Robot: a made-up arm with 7 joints. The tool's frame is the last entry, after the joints.
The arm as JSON. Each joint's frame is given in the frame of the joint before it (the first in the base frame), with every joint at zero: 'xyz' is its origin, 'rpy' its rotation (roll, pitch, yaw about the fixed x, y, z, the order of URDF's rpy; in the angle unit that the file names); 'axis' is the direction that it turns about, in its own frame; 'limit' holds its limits. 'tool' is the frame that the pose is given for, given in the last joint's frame.
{
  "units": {
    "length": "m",
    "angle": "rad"
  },
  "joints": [
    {
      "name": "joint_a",
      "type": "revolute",
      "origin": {
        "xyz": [
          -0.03,
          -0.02,
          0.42
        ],
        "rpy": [
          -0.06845,
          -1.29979,
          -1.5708
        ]
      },
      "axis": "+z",
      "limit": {
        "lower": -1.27,
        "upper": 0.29
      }
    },
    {
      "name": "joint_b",
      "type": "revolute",
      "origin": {
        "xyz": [
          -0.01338,
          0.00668,
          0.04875
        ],
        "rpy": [
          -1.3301,
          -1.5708,
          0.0
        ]
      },
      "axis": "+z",
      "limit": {
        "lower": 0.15,
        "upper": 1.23
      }
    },
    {
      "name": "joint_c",
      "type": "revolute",
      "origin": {
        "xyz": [
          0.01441,
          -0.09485,
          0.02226
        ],
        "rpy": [
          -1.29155,
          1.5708,
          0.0
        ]
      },
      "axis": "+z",
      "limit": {
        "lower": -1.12,
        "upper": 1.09
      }
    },
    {
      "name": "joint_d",
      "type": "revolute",
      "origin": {
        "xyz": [
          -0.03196,
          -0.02,
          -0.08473
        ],
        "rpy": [
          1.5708,
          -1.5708,
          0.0
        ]
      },
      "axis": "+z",
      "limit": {
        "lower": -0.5,
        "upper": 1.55
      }
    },
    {
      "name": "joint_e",
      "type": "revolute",
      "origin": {
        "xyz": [
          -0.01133,
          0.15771,
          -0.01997
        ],
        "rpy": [
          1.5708,
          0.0,
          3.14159
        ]
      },
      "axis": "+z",
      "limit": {
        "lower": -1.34,
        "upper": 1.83
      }
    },
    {
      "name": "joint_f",
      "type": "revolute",
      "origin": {
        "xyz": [
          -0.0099,
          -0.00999,
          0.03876
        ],
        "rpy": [
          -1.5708,
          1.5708,
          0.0
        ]
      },
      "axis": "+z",
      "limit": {
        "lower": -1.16,
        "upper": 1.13
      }
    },
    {
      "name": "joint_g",
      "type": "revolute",
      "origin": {
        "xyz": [
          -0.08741,
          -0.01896,
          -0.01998
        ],
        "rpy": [
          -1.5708,
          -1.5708,
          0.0
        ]
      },
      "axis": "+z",
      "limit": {
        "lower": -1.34,
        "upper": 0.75
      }
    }
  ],
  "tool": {
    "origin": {
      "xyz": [
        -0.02,
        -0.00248,
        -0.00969
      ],
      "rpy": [
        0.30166,
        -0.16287,
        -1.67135
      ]
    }
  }
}
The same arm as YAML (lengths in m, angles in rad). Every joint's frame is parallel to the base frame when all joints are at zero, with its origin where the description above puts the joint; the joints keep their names.
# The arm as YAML. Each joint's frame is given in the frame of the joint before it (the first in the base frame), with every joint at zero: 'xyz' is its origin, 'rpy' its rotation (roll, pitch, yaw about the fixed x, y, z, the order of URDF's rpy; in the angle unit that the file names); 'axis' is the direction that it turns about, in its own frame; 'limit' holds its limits. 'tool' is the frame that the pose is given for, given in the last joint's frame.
units:
  length: m
  angle: rad
joints:
  - name: joint_a
    type: revolute
    origin:
      xyz: [-0.03, -0.02, 0.42]
      rpy: [0.0, 0.0, 0.0]
    axis: [0.068403, 0.961235, 0.26711]
    limit:
      lower: -1.27
      upper: 0.29
  - name: joint_b
    type: revolute
    origin:
      xyz: [0.01, 0.05, 0.0]
      rpy: [0.0, 0.0, 0.0]
    axis: [0.968889, -0.0002, -0.247497]
    limit:
      lower: 0.15
      upper: 1.23
  - name: joint_c
    type: revolute
    origin:
      xyz: [0.0, 0.04, -0.09]
      rpy: [0.0, 0.0, 0.0]
    axis: [0.247497, -0.0001, 0.968889]
    limit:
      lower: -1.12
      upper: 1.09
  - name: joint_d
    type: revolute
    origin:
      xyz: [0.01, 0.02, -0.09]
      rpy: [0.0, 0.0, 0.0]
    axis: [0.0002, 1.0, 0.0]
    limit:
      lower: -0.5
      upper: 1.55
  - name: joint_e
    type: revolute
    origin:
      xyz: [0.15, -0.02, -0.05]
      rpy: [0.0, 0.0, 0.0]
    axis: [0.968889, -0.0002, -0.247497]
    limit:
      lower: -1.34
      upper: 1.83
  - name: joint_f
    type: revolute
    origin:
      xyz: [0.04, -0.01, 0.0]
      rpy: [0.0, 0.0, 0.0]
    axis: [0.0002, 1.0, 0.0]
    limit:
      lower: -1.16
      upper: 1.13
  - name: joint_g
    type: revolute
    origin:
      xyz: [0.08, -0.02, -0.04]
      rpy: [0.0, 0.0, 0.0]
    axis: [0.247497, -0.0001, 0.968889]
    limit:
      lower: -1.34
      upper: 0.75
tool:
  origin:
    xyz: [0.0, -0.02, -0.01]
    rpy: [0.2767, 0.086, -0.0998]

